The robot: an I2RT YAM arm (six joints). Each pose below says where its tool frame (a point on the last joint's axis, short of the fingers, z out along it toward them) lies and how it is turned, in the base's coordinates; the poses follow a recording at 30 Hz.
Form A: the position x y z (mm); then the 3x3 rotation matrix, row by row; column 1 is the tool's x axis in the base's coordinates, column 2 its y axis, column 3 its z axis. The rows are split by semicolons.
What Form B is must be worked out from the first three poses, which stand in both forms.
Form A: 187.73, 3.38, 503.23; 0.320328, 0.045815, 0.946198; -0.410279, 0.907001, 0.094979; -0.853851, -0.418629, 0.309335
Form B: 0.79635, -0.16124, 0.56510, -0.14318, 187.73, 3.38, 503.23
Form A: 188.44, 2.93, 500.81; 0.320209, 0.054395, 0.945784; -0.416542, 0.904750, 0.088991; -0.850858, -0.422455, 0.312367
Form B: 0.79645, -0.16054, 0.56395, -0.14782, 188.44, 2.93, 500.81
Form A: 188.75, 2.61, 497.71; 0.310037, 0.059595, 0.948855; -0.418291, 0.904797, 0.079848; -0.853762, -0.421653, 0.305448
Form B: 0.79377, -0.15795, 0.56774, -0.15051, 188.75, 2.61, 497.71
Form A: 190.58, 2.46, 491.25; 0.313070, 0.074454, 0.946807; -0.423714, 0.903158, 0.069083; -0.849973, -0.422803, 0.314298
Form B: 0.79538, -0.15461, 0.56475, -0.15658, 190.58, 2.46, 491.25
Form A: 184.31, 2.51, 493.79; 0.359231, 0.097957, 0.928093; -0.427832, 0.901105, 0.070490; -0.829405, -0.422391, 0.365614
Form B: 0.81024, -0.15208, 0.54228, -0.16223, 184.31, 2.51, 493.79
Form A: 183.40, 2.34, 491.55; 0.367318, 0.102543, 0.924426; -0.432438, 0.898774, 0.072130; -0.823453, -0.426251, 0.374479
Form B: 0.81249, -0.15335, 0.53781, -0.16461, 183.40, 2.34, 491.55
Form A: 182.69, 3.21, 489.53; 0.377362, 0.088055, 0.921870; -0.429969, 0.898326, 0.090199; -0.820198, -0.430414, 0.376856
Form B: 0.81433, -0.15983, 0.53482, -0.15903, 182.69, 3.21, 489.53
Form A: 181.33, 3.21, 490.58; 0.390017, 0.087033, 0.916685; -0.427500, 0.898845, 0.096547; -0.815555, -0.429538, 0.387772
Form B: 0.81802, -0.16078, 0.52940, -0.15725, 181.33, 3.21, 490.58
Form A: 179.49, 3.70, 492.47; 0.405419, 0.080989, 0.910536; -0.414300, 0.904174, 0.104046; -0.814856, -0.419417, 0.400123
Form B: 0.82306, -0.15900, 0.52408, -0.15044, 179.49, 3.70, 492.47
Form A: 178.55, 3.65, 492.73; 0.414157, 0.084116, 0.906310; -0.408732, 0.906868, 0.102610; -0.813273, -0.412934, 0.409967
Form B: 0.82629, -0.15598, 0.52027, -0.14912, 178.55, 3.65, 492.73
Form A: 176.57, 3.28, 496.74; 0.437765, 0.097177, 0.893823; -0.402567, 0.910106, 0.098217; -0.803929, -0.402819, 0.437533
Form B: 0.83448, -0.15010, 0.50863, -0.14972, 176.57, 3.28, 496.74
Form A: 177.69, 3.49, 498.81; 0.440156, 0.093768, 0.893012; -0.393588, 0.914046, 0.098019; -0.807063, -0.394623, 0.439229
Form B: 0.83568, -0.14738, 0.50859, -0.14580, 177.69, 3.49, 498.81
